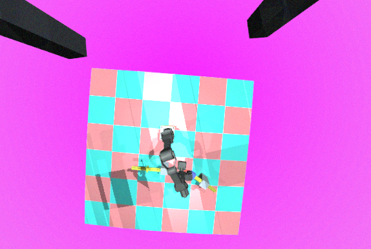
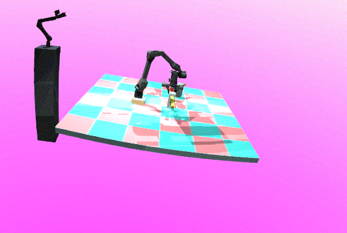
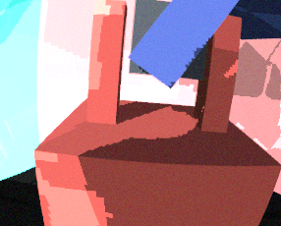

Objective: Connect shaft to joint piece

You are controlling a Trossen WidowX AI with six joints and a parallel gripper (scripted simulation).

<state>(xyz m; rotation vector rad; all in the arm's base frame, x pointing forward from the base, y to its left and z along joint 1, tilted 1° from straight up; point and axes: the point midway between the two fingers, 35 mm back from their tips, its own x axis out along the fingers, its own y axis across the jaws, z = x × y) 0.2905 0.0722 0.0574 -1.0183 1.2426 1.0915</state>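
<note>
My gripper tip is 1 cm to the right of the red joint piece and 4 cm below it.
</note>
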